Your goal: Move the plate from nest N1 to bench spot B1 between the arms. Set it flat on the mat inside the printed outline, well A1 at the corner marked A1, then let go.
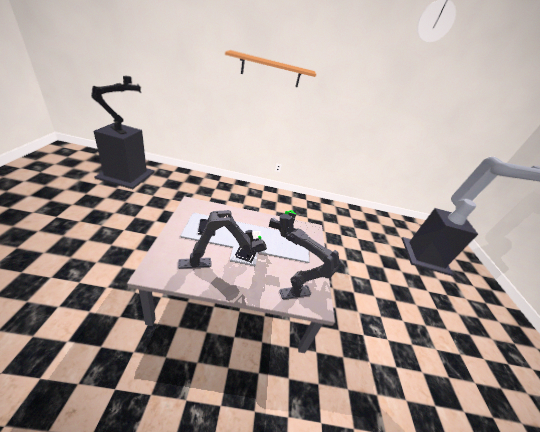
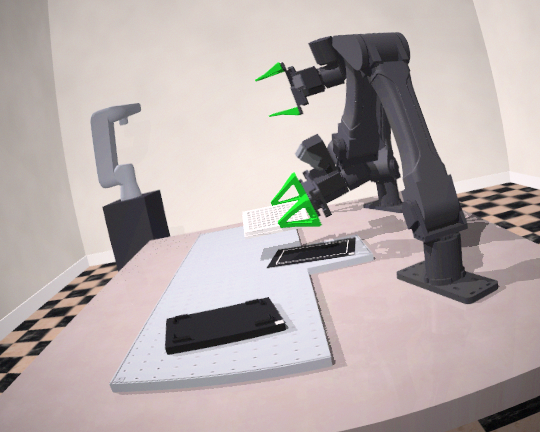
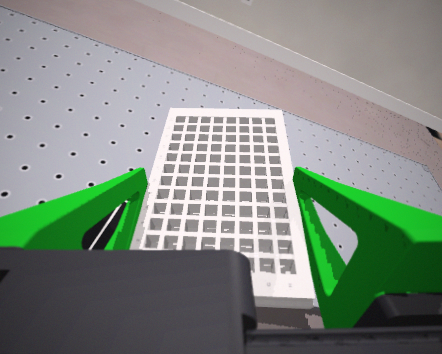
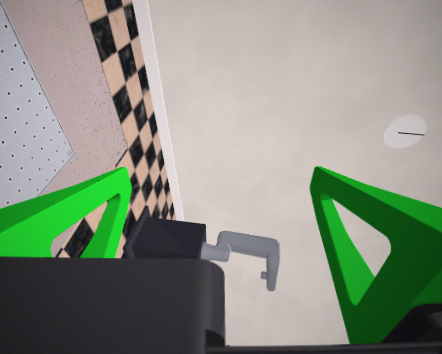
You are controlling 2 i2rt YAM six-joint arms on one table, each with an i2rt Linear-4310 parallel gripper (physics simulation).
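Places are measured from the left arm's base along level axes (x ahead, y left, z up), in centimetres.
Pixels of known places: left gripper, between the fingertips: [image 1: 253,237] [image 2: 275,214] [image 3: 219,176]; right gripper, between the fingertips: [image 2: 262,98] [image 4: 220,177]; left arm's base, origin of its link: [image 1: 194,263] [image 2: 445,282]; right arm's base, origin of its link: [image 1: 295,292] [image 2: 390,207].
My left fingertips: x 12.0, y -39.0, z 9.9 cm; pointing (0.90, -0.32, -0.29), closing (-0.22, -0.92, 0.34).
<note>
For each thing: its middle in the pictures, then the offset to it from my left fingertips. "spot": a spot on its surface instead. Level surfaces: height alone.
- white well plate, middle of its body: [image 3: 221,182] [image 2: 274,218] dx +0.1, dy -0.5, dz -0.8 cm
- grey perforated mat, height of its surface: dz -8.6 cm
- dark rectangle with a white outline, a spot on its surface: [image 2: 315,253] spot: dx -4.6, dy +5.7, dz -8.4 cm
- black nest N1, middle of its body: [image 2: 220,323] [image 1: 207,226] dx +20.6, dy +29.6, dz -7.7 cm
- pink table, height of its surface: dz -9.9 cm
The white well plate [image 2: 260,220] [image 3: 223,182] is held by its long sides in my left gripper [image 2: 277,213] [image 3: 219,176], which is shut on it. The plate hangs in the air above the grey perforated mat [image 2: 225,274] [image 3: 97,105] [image 1: 287,246], close to bench spot B1. B1 is a dark rectangle with a white outline [image 2: 315,253] [image 1: 244,255], and nothing lies in it. The black nest N1 [image 2: 221,326] is bare at the near end of the mat. My right gripper [image 2: 264,97] [image 4: 220,177] [image 1: 289,213] is open and empty, high above the table.
The two arm bases stand on the pink table [image 2: 397,343] on either side of the mat's tab. A grey arm on a dark pedestal [image 2: 135,223] [image 1: 441,240] and a black arm on a pedestal [image 1: 120,154] stand on the floor. A shelf [image 1: 270,63] hangs on the wall.
</note>
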